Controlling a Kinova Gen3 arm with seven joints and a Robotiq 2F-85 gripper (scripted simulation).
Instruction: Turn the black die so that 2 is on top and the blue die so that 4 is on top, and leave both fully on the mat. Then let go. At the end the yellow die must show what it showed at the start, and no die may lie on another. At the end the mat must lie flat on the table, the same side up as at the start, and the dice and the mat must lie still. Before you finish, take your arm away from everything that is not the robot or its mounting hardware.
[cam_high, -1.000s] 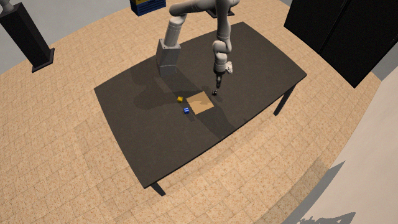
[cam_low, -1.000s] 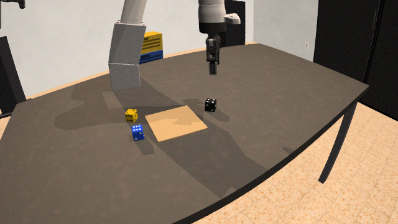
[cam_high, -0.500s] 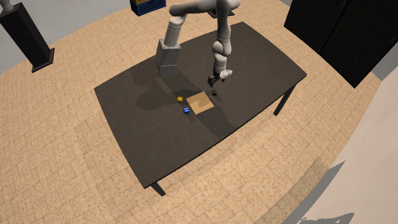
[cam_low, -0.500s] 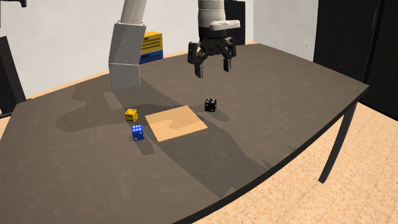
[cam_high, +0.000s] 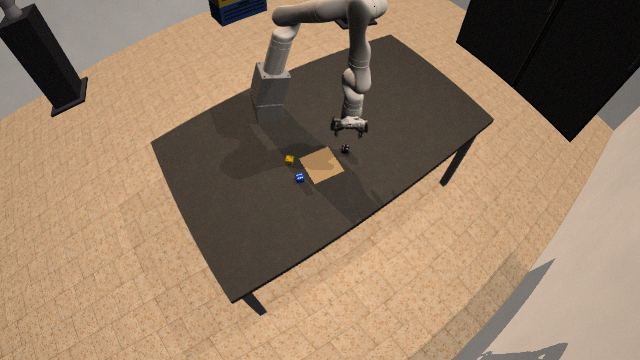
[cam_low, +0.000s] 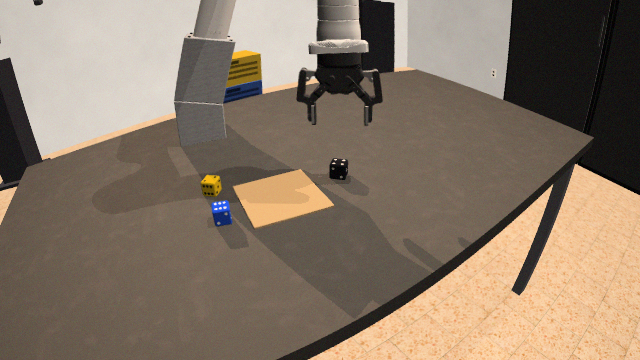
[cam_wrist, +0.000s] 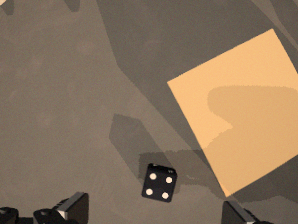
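Right now the black die is 100 mm below my hand. Round my hand: blue die (50 mm ahead, 240 mm to the right, 100 mm below); yellow die (50 mm behind, 240 mm to the right, 100 mm below); tan mat (20 mm ahead, 130 mm to the right, 110 mm below).
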